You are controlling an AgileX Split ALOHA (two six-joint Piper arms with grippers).
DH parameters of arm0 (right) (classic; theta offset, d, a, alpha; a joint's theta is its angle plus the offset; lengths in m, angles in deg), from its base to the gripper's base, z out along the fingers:
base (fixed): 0 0 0 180
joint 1: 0 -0.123 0 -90
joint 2: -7.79 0 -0.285 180
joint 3: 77.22 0 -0.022 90
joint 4: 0 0.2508 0 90
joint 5: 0 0 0.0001 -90
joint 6: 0 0.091 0 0
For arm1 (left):
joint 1: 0 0.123 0 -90
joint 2: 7.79 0 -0.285 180
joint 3: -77.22 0 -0.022 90
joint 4: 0 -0.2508 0 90
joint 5: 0 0 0.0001 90
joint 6: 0 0.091 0 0
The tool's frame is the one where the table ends.
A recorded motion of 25 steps. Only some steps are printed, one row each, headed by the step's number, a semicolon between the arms.
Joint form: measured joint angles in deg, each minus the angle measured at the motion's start. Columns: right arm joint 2, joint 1, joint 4, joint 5, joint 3, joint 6; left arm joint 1, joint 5, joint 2, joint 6, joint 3, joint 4.
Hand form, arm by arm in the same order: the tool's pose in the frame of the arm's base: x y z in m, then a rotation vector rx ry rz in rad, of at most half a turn. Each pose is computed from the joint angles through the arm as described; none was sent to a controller.
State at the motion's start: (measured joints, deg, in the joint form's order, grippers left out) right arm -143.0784 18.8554 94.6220 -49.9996 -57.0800 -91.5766; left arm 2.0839 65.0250 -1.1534 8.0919 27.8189 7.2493
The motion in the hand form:
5: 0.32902 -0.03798 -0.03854 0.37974 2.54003 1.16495; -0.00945 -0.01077 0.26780 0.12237 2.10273 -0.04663
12: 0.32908 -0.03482 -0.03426 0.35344 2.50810 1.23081; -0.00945 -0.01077 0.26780 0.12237 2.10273 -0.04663
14: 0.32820 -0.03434 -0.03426 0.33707 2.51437 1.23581; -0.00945 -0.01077 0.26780 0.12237 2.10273 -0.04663
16: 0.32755 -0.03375 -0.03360 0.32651 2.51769 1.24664; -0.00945 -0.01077 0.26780 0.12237 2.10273 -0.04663
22: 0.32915 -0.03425 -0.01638 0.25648 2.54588 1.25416; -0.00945 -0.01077 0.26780 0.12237 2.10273 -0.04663
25: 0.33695 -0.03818 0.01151 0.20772 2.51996 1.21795; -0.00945 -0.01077 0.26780 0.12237 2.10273 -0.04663
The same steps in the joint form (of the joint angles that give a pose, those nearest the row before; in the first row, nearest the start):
5: 0.00 0.00 -0.69 -0.78 0.00 0.07; 0.00 0.00 0.00 0.00 0.00 0.00
12: 0.10 0.00 -1.37 -3.83 0.00 0.14; 0.00 0.00 0.00 0.00 0.00 0.00
14: 0.10 0.00 -2.12 -3.95 0.00 0.13; 0.00 0.00 0.00 0.00 0.00 0.00
16: 0.17 0.00 -2.86 -4.29 0.00 0.45; 0.00 0.00 0.00 0.00 0.00 0.00
22: 3.43 0.00 -8.13 -4.45 0.00 4.11; 0.00 0.00 0.00 0.00 0.00 0.00
25: 8.43 0.17 -10.17 -4.45 0.00 6.43; 0.00 0.00 0.00 0.00 0.00 0.00

